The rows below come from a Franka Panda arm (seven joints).
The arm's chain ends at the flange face. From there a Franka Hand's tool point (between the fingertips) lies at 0.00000 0.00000 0.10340 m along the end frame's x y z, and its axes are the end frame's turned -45 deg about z.
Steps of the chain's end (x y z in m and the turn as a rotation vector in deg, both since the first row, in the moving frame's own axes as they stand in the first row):
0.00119 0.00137 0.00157 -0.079 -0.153 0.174
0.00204 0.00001 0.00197 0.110 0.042 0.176
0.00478 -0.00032 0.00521 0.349 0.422 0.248
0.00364 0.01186 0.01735 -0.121 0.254 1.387
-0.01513 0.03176 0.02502 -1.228 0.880 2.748
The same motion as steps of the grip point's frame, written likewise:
-0.00042 0.00172 0.00157 0.052 -0.164 0.174
0.00163 0.00136 0.00197 0.048 0.107 0.176
0.00459 0.00325 0.00521 -0.052 0.545 0.248
-0.00565 0.01144 0.01735 -0.265 0.094 1.387
-0.03366 0.01444 0.02498 -1.491 -0.246 2.748

